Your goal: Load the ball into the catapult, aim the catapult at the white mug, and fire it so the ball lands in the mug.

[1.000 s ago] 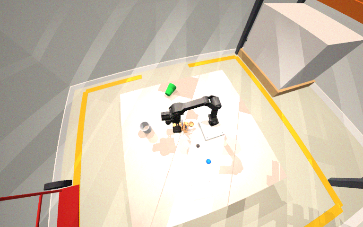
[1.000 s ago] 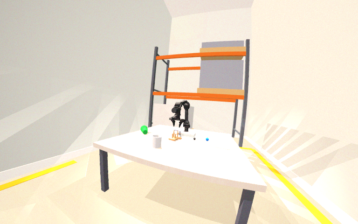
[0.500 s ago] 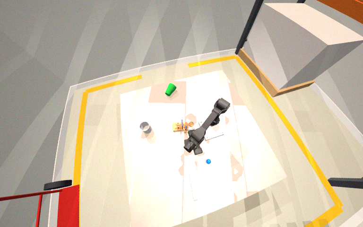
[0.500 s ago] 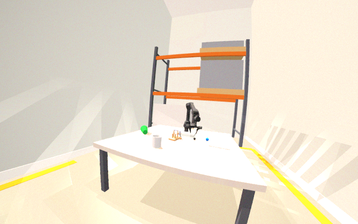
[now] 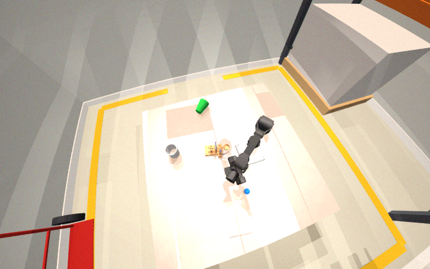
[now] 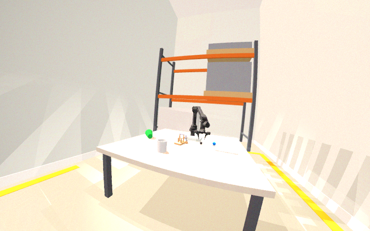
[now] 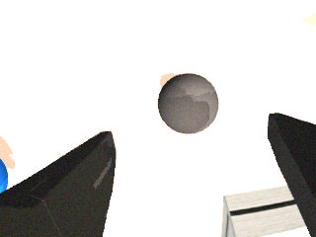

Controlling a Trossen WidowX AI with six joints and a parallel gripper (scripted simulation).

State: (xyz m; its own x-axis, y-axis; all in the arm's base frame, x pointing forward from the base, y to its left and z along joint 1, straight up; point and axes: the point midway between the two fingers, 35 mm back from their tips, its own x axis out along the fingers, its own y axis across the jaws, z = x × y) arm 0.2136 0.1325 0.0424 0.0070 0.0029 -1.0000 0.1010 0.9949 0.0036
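Now: gripper tip 4 cm above the dark ball. Round my gripper tip: white mug: 37 cm ahead, 33 cm to the right, 2 cm below; then blue ball: 15 cm to the left, 3 cm below, 2 cm behind; then wooden catapult: 20 cm to the right, 4 cm ahead.
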